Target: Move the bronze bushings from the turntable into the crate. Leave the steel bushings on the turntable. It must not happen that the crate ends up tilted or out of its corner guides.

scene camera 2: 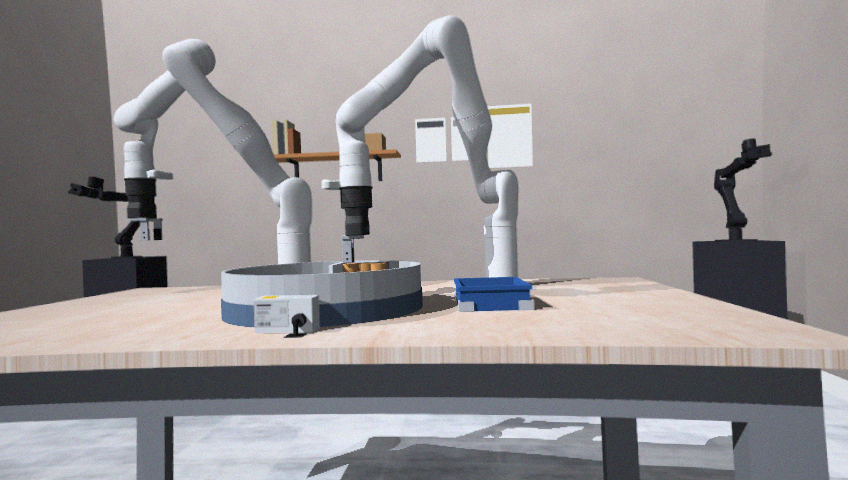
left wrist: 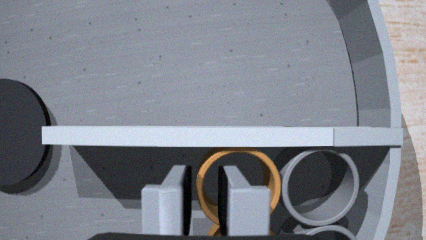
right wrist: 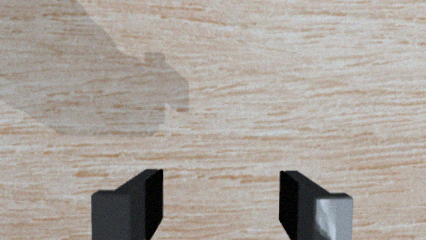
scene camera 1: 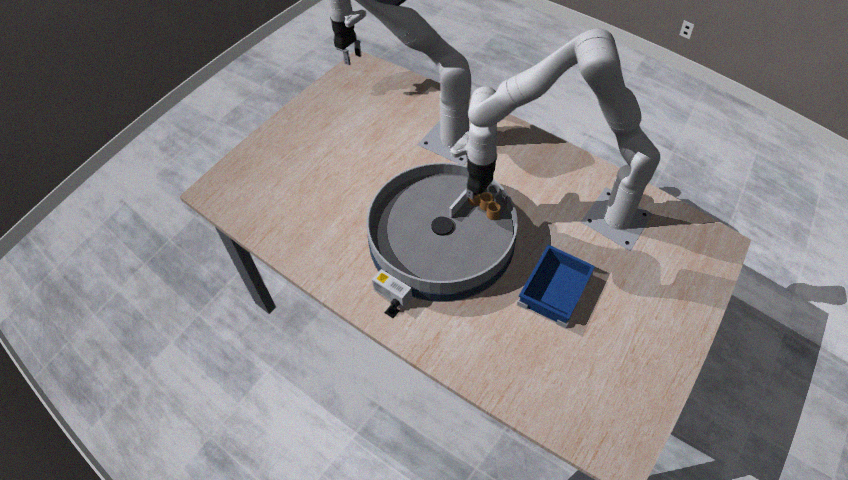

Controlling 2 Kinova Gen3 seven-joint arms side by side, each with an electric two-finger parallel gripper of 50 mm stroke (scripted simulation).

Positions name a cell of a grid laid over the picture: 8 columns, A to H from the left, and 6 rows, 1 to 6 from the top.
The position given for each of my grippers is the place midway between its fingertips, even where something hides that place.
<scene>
In view: my left gripper (scene camera 2: D4), my right gripper (scene camera 2: B4) and a blue crate (scene camera 1: F4).
The blue crate is seen too in scene camera 2 (scene camera 2: E4). My left gripper is seen too in the left wrist view (left wrist: D5) and in scene camera 1 (scene camera 1: E3). My right gripper also shows in the right wrist view (right wrist: E5). The left wrist view misses the blue crate: it is out of frame. The right wrist view misses the blue crate: it is out of frame.
</scene>
